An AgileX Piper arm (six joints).
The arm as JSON. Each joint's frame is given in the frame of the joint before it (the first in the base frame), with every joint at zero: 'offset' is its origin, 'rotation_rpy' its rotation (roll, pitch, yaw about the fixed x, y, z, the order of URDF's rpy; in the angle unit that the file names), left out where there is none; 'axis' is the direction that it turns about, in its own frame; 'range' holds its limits. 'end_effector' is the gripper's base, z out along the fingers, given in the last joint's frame.
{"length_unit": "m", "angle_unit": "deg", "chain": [
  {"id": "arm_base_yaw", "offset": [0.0, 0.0, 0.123], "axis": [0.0, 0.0, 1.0], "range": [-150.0, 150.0]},
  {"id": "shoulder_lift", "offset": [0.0, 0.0, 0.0], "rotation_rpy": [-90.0, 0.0, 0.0], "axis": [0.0, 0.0, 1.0], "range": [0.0, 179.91]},
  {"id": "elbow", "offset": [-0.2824, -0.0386, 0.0], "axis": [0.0, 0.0, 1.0], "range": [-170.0, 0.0]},
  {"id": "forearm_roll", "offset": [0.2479, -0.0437, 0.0], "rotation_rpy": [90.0, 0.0, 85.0], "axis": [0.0, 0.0, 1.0], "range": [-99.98, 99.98]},
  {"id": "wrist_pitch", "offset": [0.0, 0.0, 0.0], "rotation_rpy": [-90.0, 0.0, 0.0], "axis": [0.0, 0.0, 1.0], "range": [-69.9, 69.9]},
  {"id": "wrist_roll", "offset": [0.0, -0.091, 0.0], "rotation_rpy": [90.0, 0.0, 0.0], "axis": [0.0, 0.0, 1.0], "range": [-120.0, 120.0]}
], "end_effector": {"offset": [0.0, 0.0, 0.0]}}
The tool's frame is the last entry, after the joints.
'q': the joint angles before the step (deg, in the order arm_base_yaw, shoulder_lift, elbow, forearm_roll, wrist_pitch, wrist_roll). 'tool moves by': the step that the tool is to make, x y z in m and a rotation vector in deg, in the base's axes. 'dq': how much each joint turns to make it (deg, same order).
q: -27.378 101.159 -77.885 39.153 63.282 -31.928
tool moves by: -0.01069 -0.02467 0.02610 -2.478 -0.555 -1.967
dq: -4.025 -1.214 -4.641 -2.990 4.196 1.497
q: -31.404 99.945 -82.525 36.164 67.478 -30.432
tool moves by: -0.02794 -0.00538 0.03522 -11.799 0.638 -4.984
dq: -0.574 -7.108 -0.125 -12.138 -1.636 6.444
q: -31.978 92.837 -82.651 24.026 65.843 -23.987
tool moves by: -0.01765 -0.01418 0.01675 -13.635 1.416 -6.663
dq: 0.000 -3.695 0.242 -15.065 -4.574 7.083
